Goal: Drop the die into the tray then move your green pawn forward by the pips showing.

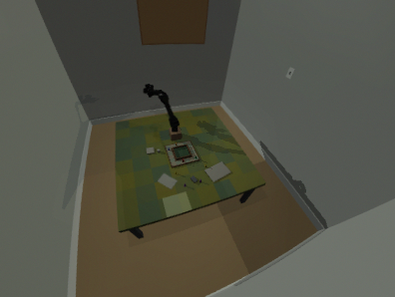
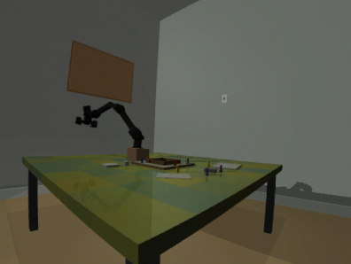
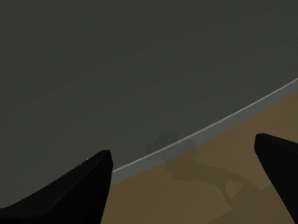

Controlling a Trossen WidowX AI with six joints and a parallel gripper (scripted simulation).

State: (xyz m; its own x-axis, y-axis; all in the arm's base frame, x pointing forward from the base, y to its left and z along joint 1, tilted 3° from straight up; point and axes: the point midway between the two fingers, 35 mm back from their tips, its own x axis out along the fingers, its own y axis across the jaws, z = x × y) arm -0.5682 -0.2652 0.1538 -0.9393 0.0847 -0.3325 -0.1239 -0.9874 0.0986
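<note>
My gripper tip is now 820 mm short of the white die, 240 mm above it and 80 mm to the right of it. Round my gripper tip: blue pawn (820 mm ahead, 230 mm below, 180 mm to the left); orange pawn (760 mm ahead, 260 mm to the left, 230 mm below); tray (860 mm ahead, 310 mm to the left, 250 mm below).
</note>
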